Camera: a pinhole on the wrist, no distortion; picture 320 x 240 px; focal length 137.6 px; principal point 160.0 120.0 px. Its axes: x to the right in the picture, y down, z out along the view. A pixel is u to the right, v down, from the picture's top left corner.
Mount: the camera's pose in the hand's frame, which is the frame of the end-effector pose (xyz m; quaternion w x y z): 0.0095 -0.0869 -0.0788 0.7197 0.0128 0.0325 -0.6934
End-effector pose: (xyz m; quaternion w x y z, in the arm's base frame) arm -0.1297 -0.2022 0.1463 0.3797 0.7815 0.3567 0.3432
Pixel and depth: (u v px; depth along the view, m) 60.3 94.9 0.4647
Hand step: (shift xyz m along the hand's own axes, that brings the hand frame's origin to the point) -0.0739 0.2161 0.4088
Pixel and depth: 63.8 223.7 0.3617
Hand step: 0.2831 0.1527 0.2911
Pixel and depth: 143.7 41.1 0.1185
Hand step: -0.0554 -0.0830 0.0421
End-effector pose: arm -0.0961 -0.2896 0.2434 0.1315 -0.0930 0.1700 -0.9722
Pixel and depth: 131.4 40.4 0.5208
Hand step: -0.2803 -0.0235 0.4557
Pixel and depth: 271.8 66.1 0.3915
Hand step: -0.1208 -0.4348 0.2953
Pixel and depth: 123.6 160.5 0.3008
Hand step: 0.1038 -0.0233 0.2240
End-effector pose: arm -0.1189 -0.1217 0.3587 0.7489 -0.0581 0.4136 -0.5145
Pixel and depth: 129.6 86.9 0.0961
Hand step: -0.0116 -0.0727 0.0191
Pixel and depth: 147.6 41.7 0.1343
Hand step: -0.0634 -0.0863 0.0580
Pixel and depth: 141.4 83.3 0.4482
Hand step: -0.0991 -0.0595 0.3754
